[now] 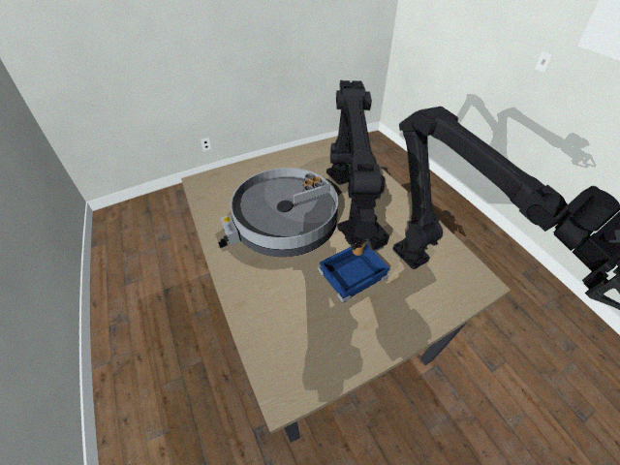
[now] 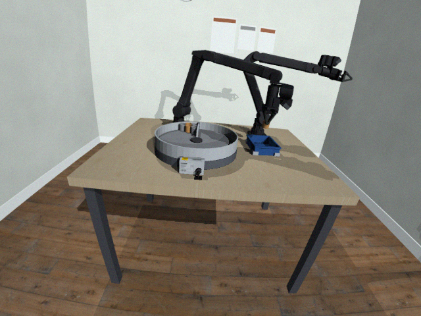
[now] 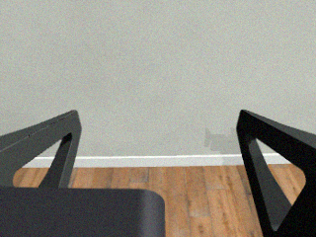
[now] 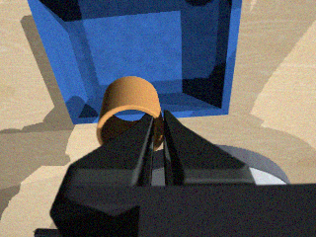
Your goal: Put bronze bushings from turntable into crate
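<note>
Right now the blue crate is 20 mm behind my right hand and 130 mm below it.
</note>
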